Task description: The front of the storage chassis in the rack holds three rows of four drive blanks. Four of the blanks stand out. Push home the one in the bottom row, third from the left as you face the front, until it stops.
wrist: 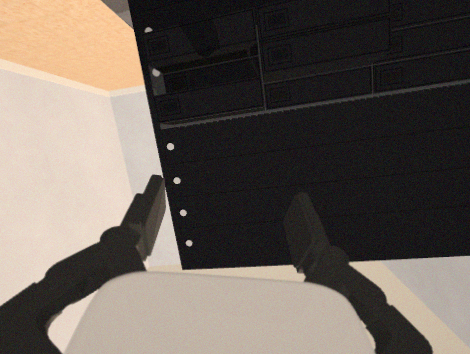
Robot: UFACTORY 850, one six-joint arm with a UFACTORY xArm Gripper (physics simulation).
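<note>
The black storage chassis fills the upper part of the wrist view, with its drive blanks in rows. The view looks upside down, so the bottom row appears uppermost and left and right are swapped. Read that way, the bottom-row blank third from the left (327, 19) is near the top centre and looks proud of the front. The blank beside it in the middle row (330, 49) also looks proud, while the top-row one (325, 90) looks flush. Depths are hard to judge in the dark. My gripper (229, 199) is open and empty, its fingers apart in front of plain rack panels, away from the blanks.
The dark rack front (240, 165) continues below the chassis in the picture. Its side edge, with pale round holes (177, 180), runs between the fingers. Pale walls (55, 150) stand beyond it at left. An orange wood-like surface (65, 45) shows at upper left.
</note>
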